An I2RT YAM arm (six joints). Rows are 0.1 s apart.
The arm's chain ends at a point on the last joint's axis. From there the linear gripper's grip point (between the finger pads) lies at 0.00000 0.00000 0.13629 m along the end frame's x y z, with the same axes.
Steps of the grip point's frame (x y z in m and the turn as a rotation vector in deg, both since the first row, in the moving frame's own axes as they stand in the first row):
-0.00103, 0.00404, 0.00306, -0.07, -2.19, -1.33
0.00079, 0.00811, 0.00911, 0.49, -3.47, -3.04
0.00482, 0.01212, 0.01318, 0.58, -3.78, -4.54
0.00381, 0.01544, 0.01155, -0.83, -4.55, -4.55
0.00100, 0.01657, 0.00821, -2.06, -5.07, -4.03
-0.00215, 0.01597, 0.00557, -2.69, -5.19, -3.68
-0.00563, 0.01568, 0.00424, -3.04, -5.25, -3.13
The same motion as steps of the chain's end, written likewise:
0.00418, 0.00381, 0.00316, -0.07, -2.19, -1.33
0.00907, 0.00906, 0.00936, 0.49, -3.47, -3.04
0.01385, 0.01314, 0.01348, 0.58, -3.78, -4.54
0.01453, 0.01304, 0.01199, -0.83, -4.55, -4.55
0.01286, 0.01126, 0.00883, -2.06, -5.07, -4.03
0.00996, 0.00919, 0.00628, -2.69, -5.19, -3.68
0.00663, 0.00813, 0.00500, -3.04, -5.25, -3.13

